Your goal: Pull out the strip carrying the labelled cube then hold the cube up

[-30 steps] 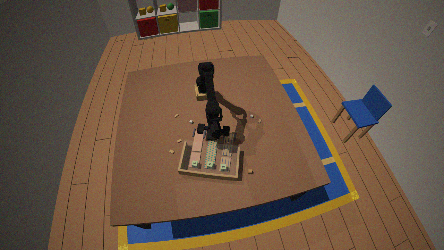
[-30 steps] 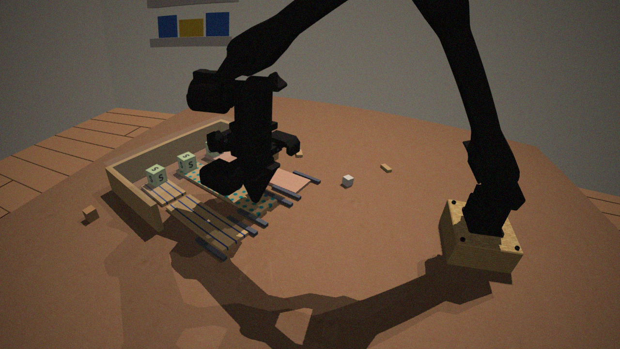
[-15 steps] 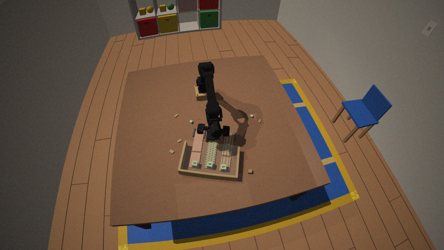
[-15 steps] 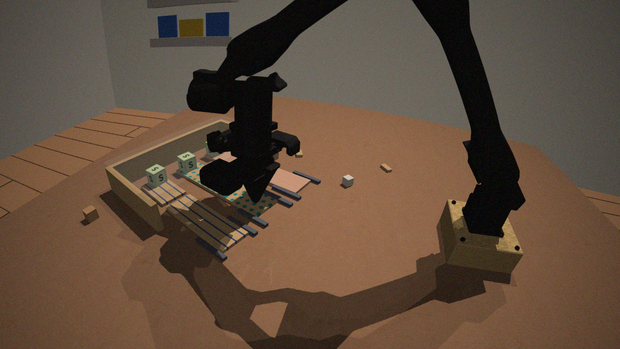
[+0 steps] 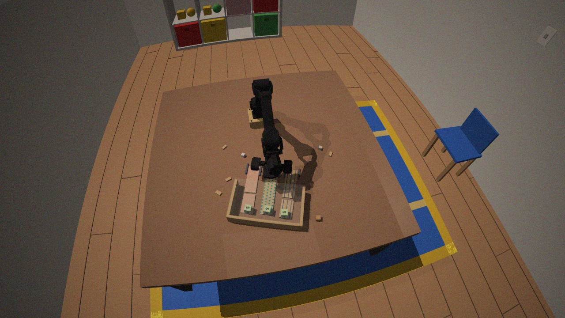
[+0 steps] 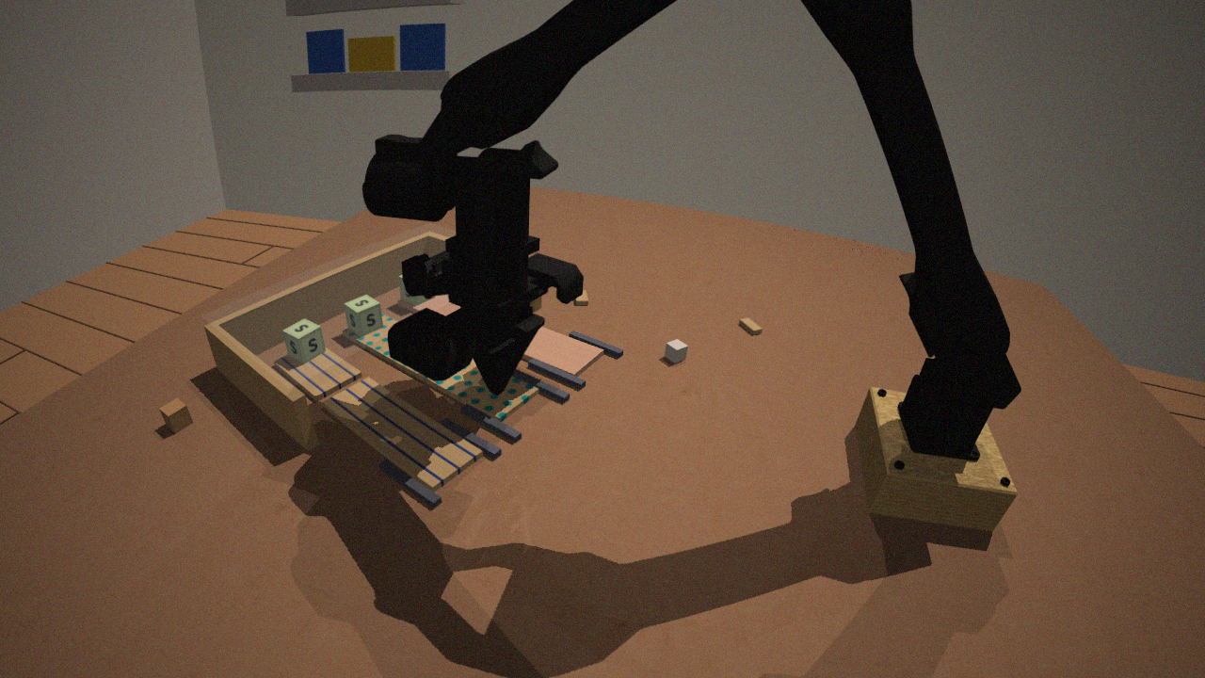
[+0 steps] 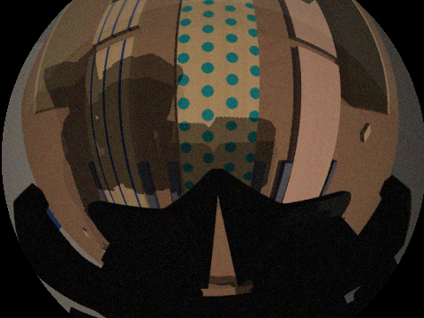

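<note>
Now: the teal-dotted strip 9 cm ahead of my gripper tip and 3 cm to the right of it.
</note>
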